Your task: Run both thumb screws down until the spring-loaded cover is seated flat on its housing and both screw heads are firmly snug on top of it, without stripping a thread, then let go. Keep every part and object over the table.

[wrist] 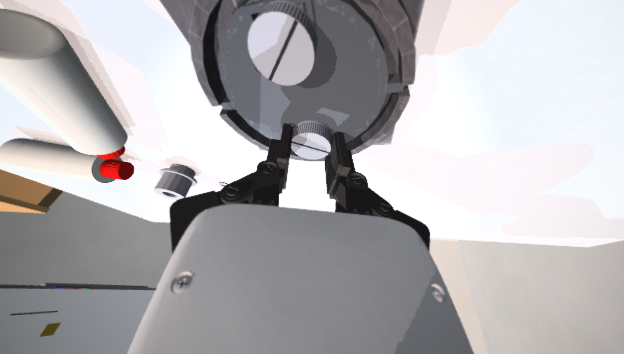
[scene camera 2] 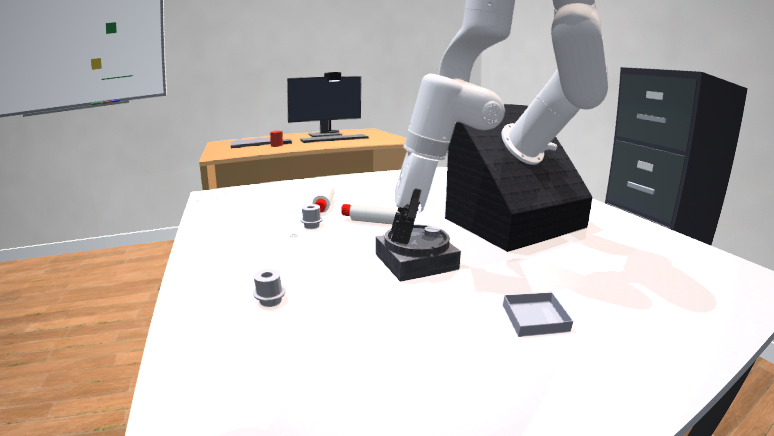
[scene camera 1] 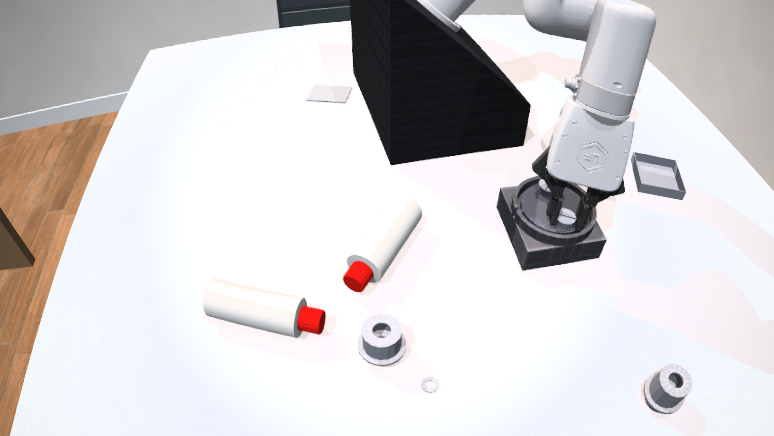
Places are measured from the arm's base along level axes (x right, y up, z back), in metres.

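Where they show: gripper, fingertip midpoint: (wrist: 310, 143) (scene camera 2: 399, 237) (scene camera 1: 564, 223); arm's base, link origin: (scene camera 2: 522, 144) (scene camera 1: 429, 8).
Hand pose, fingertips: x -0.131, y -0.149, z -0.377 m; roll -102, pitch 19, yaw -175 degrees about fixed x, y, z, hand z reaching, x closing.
Observation:
Each offset is from my fingertips to the top centre of the thing.
The dark square housing @(dx +0.000, dy -0.001, dz +0.037 m) (scene camera 1: 563, 257) (scene camera 2: 425, 267) (wrist: 401, 50) has a round rim around the grey disc cover @(dx +0.000, dy -0.004, dz +0.037 m) (scene camera 1: 531, 210) (wrist: 350, 65). My gripper (scene camera 1: 567, 220) (scene camera 2: 401, 238) (wrist: 310, 143) points down inside the rim, its fingers shut on the near thumb screw @(dx -0.002, dy +0.009, dz +0.005 m) (scene camera 1: 566, 216) (wrist: 311, 145), one on each side of its slotted head. The other thumb screw @(dx +0.002, dy +0.008, dz +0.069 m) (scene camera 1: 544, 185) (scene camera 2: 432, 229) (wrist: 281, 48) stands free on the far side of the cover, with its knurled side and a shadow showing. The gap under the cover and the screw shanks are hidden.
Two white cylinders with red ends @(dx +0.245, dy -0.007, dz +0.018 m) (scene camera 1: 398, 238) @(dx +0.396, dy -0.007, dz -0.076 m) (scene camera 1: 254, 306), two grey flanged collars @(dx +0.257, dy -0.008, dz -0.130 m) (scene camera 1: 381, 341) @(dx -0.071, dy -0.008, dz -0.252 m) (scene camera 1: 668, 387) and a small washer @(dx +0.207, dy -0.055, dz -0.181 m) (scene camera 1: 430, 384) lie on the table. A shallow tray @(dx -0.257, dy -0.037, dz +0.139 m) (scene camera 1: 658, 189) (scene camera 2: 544, 327) stands beside the housing. The black arm base (scene camera 1: 449, 119) (scene camera 2: 519, 216) stands behind it.

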